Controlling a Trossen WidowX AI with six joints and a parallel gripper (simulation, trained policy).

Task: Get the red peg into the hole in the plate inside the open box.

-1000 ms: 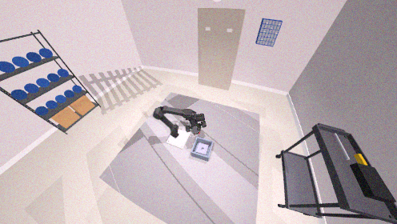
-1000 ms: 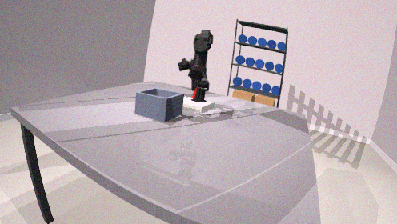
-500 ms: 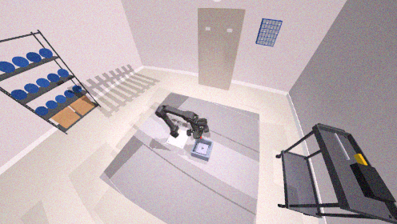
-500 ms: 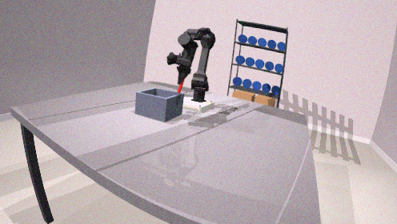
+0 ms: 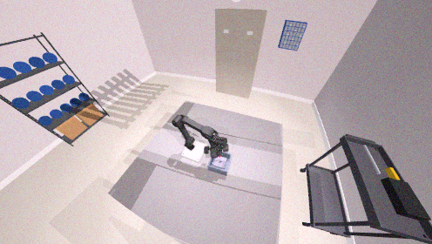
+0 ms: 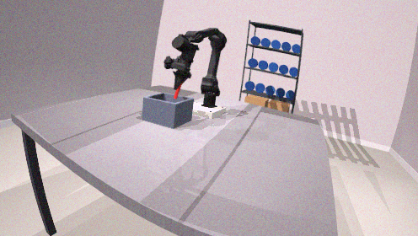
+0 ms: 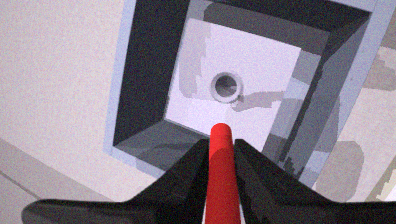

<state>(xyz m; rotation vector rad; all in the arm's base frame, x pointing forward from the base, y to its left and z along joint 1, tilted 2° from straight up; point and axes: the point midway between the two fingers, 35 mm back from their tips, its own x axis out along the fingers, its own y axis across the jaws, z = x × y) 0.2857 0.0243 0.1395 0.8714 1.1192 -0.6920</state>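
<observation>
Now: gripper tip 1 cm to the right of the red peg and 1 cm past it. The rest, counted from my gripper tip: blue-grey box 11 cm below, 2 cm ahead, 1 cm to the right; then plate 9 cm below, 2 cm ahead, 1 cm to the right.
</observation>
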